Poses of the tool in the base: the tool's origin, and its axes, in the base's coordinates. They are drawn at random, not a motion.
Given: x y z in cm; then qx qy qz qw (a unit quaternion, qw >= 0).
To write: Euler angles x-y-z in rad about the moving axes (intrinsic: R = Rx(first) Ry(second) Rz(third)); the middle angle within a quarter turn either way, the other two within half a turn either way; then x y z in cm. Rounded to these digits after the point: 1 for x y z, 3 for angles.
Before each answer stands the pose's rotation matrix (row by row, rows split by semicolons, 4 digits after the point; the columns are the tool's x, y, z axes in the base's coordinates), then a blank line. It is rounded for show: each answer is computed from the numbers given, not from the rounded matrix.
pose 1, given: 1.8 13.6 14.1 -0.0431 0.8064 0.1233 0.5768
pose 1, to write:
-0.3309 -0.2117 0.9196; 0.0727 0.9659 0.2486; -0.9409 0.1491 -0.3042

-2.457 1.167 2.572 1.8 13.6 14.1
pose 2, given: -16.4 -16.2 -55.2 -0.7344 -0.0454 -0.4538 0.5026
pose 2, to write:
0.5840 0.5229 0.6209; -0.3895 -0.4906 0.7795; 0.7122 -0.6971 -0.0829

-1.677 0.670 -0.730 -16.4 -16.2 -55.2
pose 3, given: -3.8 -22.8 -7.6 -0.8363 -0.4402 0.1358 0.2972
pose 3, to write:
0.5755 0.6556 -0.4888; 0.8170 -0.4358 0.3776; 0.0345 -0.6167 -0.7864

-2.694 -0.511 -0.850 -3.8 -22.8 -7.6
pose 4, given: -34.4 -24.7 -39.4 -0.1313 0.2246 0.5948 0.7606
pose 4, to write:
0.1915 -0.9638 0.1855; 0.8458 0.2579 0.4669; -0.4979 0.0675 0.8646

-0.495 0.187 1.375 -34.4 -24.7 -39.4
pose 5, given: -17.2 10.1 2.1 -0.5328 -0.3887 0.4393 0.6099
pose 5, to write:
0.3118 -0.1217 -0.9423; 0.9501 0.0462 0.3084; 0.0060 -0.9915 0.1300

-1.172 -1.230 0.372 -17.2 10.1 2.1
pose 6, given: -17.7 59.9 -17.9 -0.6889 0.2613 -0.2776 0.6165
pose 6, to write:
0.7093 -0.0177 0.7047; -0.7023 -0.1033 0.7043; 0.0603 -0.9945 -0.0857

-1.692 0.782 0.025 -17.7 59.9 -17.9
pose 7, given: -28.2 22.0 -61.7 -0.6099 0.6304 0.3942 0.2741
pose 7, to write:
-0.1057 -0.9852 -0.1353; -0.5529 -0.0548 0.8314; -0.8265 0.1627 -0.5389

-2.146 -0.136 1.678 -28.2 22.0 -61.7
